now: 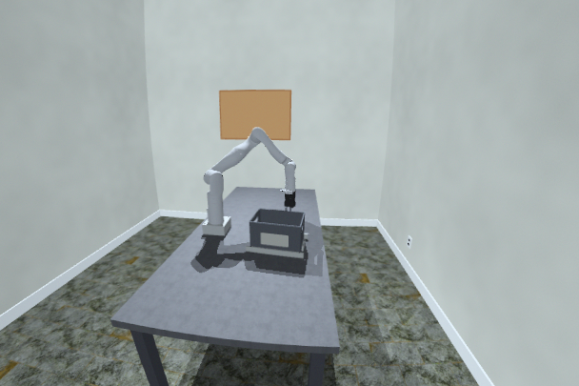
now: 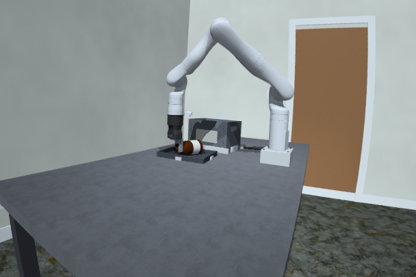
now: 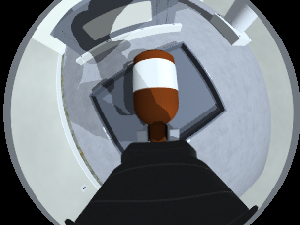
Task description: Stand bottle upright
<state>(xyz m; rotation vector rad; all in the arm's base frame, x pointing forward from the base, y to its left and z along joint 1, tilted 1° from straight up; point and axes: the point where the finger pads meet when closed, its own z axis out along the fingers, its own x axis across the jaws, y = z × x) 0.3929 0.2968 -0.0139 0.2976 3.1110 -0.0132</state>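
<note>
Now: the bottle 1 cm behind my hand, 5 cm to the right of it and 1 cm below it. Also, from my hand: tray (2 cm behind, 5 cm to the right, 3 cm below); crate (3 cm ahead, 34 cm to the right, 4 cm above).
</note>
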